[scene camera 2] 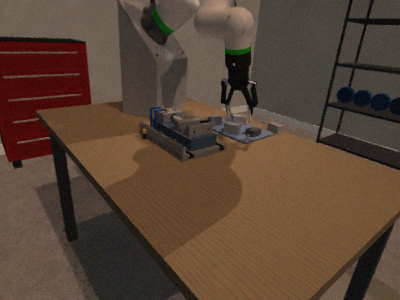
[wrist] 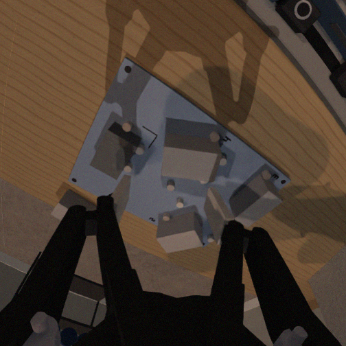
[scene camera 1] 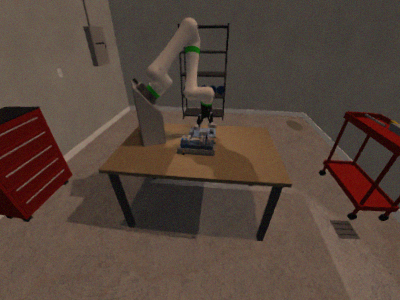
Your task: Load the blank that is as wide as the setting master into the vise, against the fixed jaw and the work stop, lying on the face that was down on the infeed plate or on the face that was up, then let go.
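Where they show: gripper, fingertip midpoint: (scene camera 2: pixel 239 119) (scene camera 1: pixel 204 128); arm's base, link origin: (scene camera 2: pixel 153 30) (scene camera 1: pixel 146 98).
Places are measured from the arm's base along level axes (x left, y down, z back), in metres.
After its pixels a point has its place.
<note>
My gripper (scene camera 1: pixel 205 125) @[x 0.323, y 0.321, z -0.358 m] (scene camera 2: pixel 239 117) @[x 0.323, y 0.321, z -0.358 m] (wrist: pixel 168 192) is open and empty, pointing down above the light blue infeed plate (scene camera 2: pixel 241 136) @[x 0.309, y 0.369, z -0.432 m] (wrist: pixel 150 107). In the wrist view four blanks are on the plate: a large grey one (wrist: pixel 189 161) ahead of the fingers, a dark-topped one (wrist: pixel 111 154) at left, one (wrist: pixel 256 197) at right, and one (wrist: pixel 180 230) at the near edge. A loose grey block (scene camera 2: pixel 275 127) @[x 0.483, y 0.352, z -0.382 m] (wrist: pixel 72 202) lies off the plate; I cannot tell if it is the setting master. The vise (scene camera 1: pixel 197 145) @[x 0.019, y 0.317, z -0.473 m] (scene camera 2: pixel 200 141) @[x 0.102, y 0.329, z -0.569 m] stands beside the plate; its jaw gap is not clear.
Small pegs stand around the blanks on the plate. A blue bracket (scene camera 2: pixel 153 119) @[x -0.033, y 0.318, z -0.352 m] rises at the vise's far end. The robot's pedestal (scene camera 1: pixel 151 125) @[x -0.081, y 0.191, z -0.096 m] (scene camera 2: pixel 150 85) @[x -0.026, y 0.226, z -0.138 m] stands behind the vise. The wooden table (scene camera 1: pixel 240 160) @[x 0.085, y 0.377, z -0.816 m] (scene camera 2: pixel 280 200) @[x 0.240, y 0.377, z -0.870 m] carries everything. A red cart (scene camera 1: pixel 345 181) stands at right.
</note>
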